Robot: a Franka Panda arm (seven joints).
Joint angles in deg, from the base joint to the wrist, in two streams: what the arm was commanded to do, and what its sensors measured. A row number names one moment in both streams.
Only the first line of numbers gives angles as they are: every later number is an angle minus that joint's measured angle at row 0.
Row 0, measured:
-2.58 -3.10 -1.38 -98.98 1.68 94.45 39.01
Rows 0 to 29, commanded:
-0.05 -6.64 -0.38 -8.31 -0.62 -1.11 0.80
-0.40 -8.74 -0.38 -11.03 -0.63 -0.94 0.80
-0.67 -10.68 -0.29 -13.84 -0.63 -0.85 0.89
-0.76 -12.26 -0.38 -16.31 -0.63 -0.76 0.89
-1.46 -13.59 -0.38 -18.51 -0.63 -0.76 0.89
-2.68 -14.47 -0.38 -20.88 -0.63 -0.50 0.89
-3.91 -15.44 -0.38 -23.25 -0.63 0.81 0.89
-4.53 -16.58 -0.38 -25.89 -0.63 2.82 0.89
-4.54 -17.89 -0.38 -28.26 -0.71 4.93 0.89
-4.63 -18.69 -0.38 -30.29 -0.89 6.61 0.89
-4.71 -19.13 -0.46 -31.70 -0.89 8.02 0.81
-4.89 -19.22 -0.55 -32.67 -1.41 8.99 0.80
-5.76 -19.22 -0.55 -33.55 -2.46 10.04 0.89
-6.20 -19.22 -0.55 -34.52 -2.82 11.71 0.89
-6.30 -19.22 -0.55 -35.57 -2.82 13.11 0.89
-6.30 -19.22 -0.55 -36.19 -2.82 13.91 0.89
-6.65 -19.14 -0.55 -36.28 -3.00 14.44 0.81
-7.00 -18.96 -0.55 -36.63 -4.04 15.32 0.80
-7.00 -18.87 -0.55 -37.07 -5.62 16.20 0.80
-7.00 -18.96 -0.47 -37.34 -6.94 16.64 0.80
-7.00 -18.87 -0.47 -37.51 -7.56 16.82 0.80
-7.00 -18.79 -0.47 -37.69 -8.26 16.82 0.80
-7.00 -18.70 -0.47 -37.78 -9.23 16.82 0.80
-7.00 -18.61 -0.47 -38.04 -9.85 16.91 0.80
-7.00 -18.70 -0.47 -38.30 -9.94 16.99 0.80
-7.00 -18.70 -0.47 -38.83 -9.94 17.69 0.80
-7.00 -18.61 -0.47 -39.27 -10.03 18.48 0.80
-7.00 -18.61 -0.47 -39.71 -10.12 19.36 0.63
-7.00 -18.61 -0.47 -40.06 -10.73 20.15 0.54
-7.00 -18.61 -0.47 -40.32 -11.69 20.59 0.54
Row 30, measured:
-6.75 -17.75 -0.84 -38.48 -9.09 17.96 0.12
